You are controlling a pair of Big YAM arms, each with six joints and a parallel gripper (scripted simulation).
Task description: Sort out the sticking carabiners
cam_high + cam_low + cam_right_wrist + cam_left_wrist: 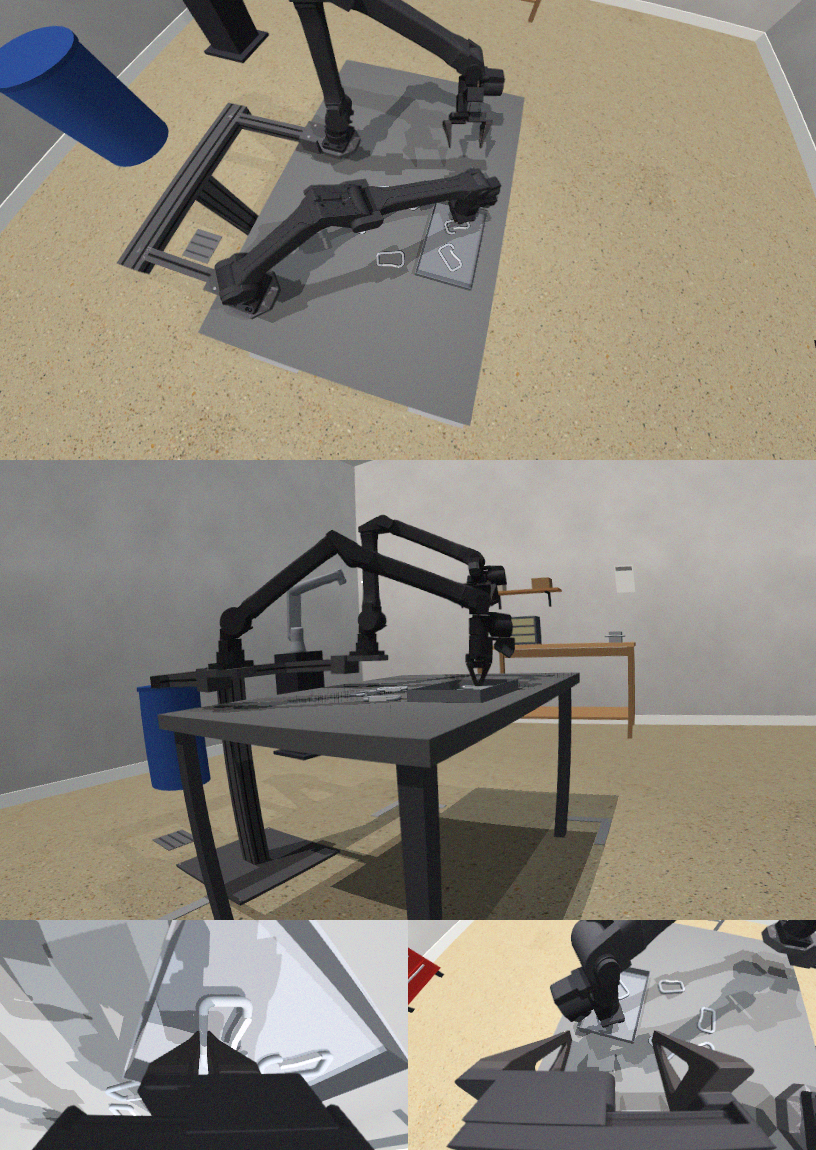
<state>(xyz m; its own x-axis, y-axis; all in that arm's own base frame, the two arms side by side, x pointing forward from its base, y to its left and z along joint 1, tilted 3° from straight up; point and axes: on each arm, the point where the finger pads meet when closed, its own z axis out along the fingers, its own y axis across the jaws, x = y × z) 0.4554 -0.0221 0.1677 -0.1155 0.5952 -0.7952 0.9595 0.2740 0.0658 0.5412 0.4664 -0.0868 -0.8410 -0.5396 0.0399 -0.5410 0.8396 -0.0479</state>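
The grey tray lies 1 cm ahead of my right hand, 9 cm to the right of it and 1 cm below it.
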